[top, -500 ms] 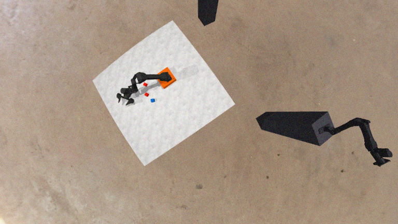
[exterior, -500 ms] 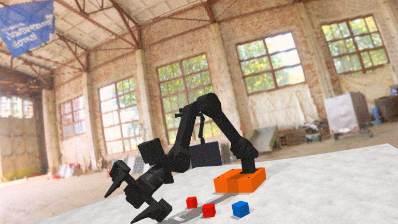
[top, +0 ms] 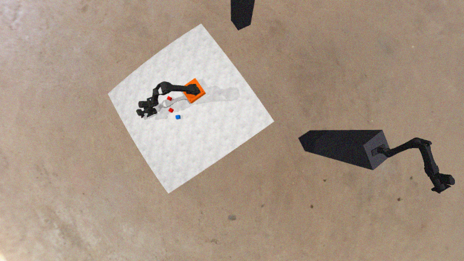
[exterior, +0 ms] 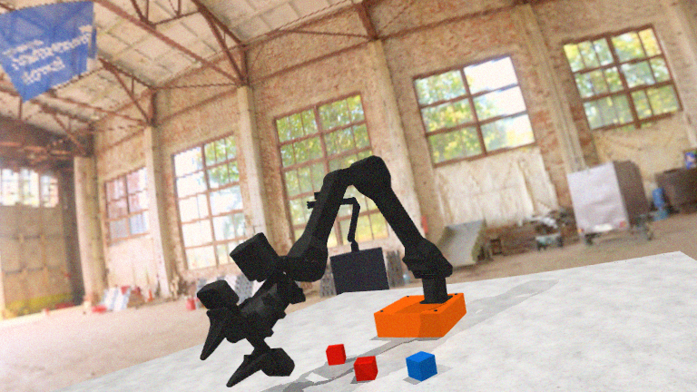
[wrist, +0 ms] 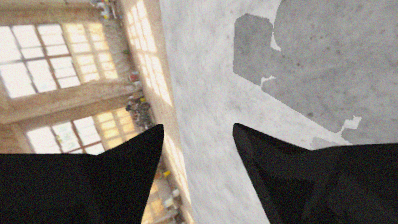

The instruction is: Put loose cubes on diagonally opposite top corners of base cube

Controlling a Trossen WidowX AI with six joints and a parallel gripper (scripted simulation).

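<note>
Right now the blue base cube is 28 cm behind my gripper tip, 15 cm to the left of it and 8 cm below it.
</note>
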